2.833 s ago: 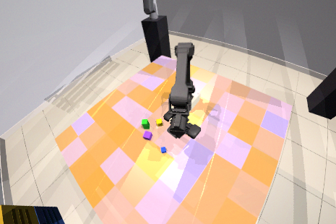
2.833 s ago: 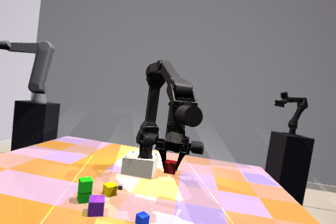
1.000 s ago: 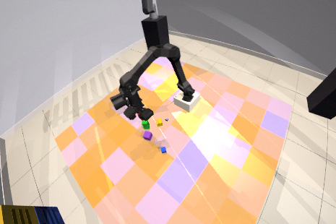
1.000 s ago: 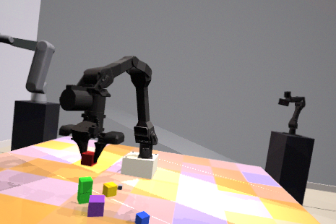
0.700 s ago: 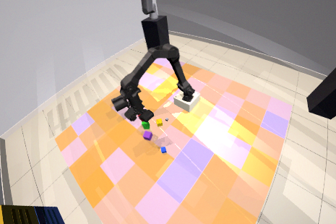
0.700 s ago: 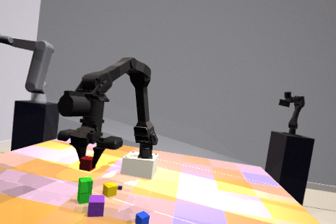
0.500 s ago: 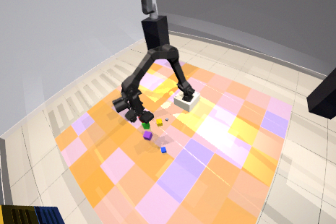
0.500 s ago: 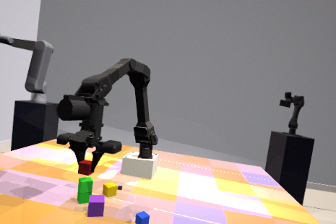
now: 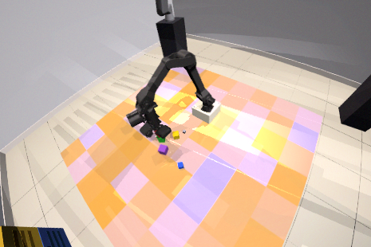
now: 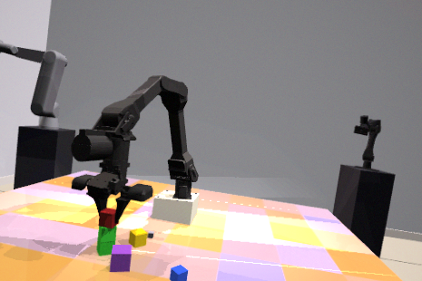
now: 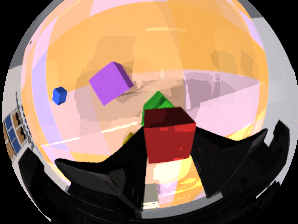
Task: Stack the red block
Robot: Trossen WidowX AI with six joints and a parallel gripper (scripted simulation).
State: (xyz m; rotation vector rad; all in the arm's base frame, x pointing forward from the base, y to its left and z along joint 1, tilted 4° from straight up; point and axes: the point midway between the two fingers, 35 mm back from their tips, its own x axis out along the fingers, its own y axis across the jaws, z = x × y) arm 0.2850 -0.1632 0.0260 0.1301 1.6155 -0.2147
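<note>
Right now the red block is 10 mm above my gripper tip. The rest, counted from my gripper tip: purple block (60 mm below, 60 mm ahead, 50 mm to the left); yellow block (60 mm to the left, 60 mm below, 60 mm behind); tiny dark cube (110 mm behind, 90 mm to the left, 70 mm below).
</note>
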